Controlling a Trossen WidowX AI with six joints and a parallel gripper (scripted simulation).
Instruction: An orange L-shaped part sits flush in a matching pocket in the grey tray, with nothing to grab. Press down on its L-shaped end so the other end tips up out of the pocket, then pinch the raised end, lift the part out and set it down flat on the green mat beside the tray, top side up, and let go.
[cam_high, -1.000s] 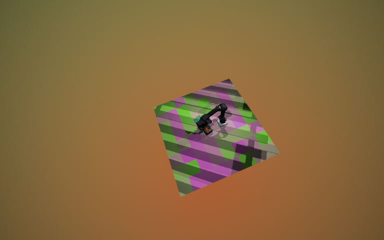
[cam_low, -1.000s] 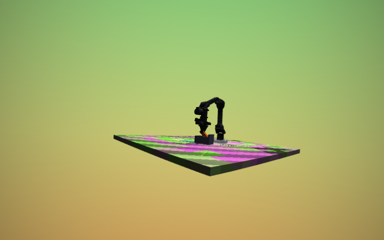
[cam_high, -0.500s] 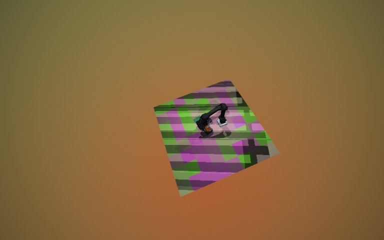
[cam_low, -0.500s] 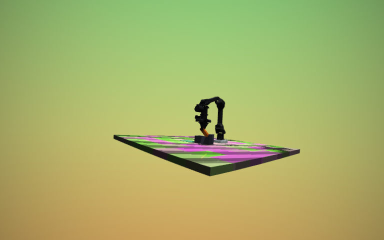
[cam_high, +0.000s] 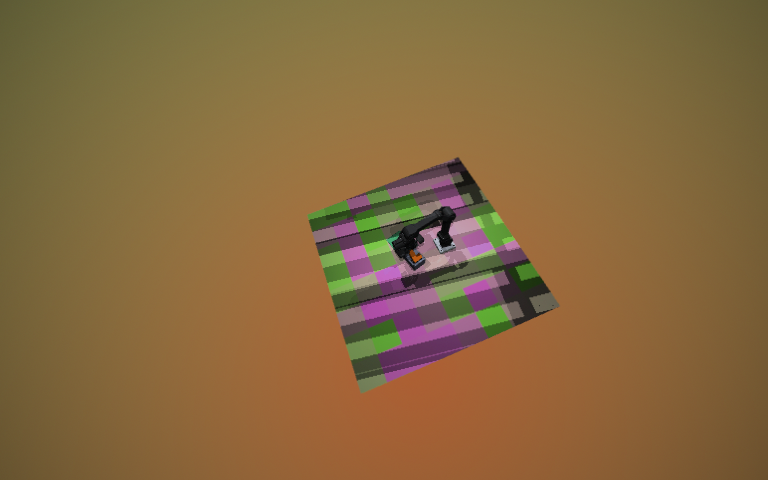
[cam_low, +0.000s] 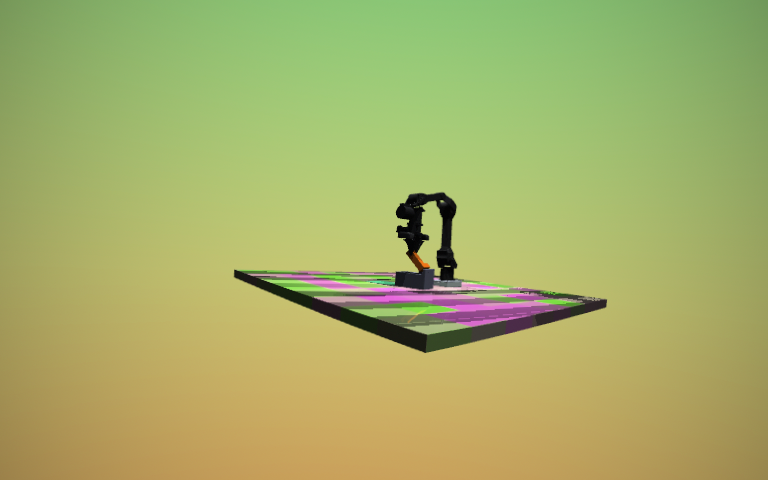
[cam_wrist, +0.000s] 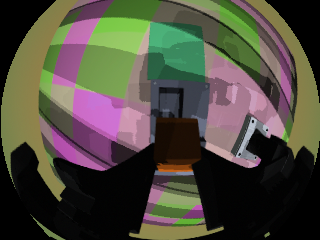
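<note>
Now: gripper tip 160 mm above the green mat, 140 mm to the left of it and 50 mm short of it. Also, from my gripper tip: orange L-shaped part (30 mm below, 30 mm behind, 20 mm to the left).
</note>
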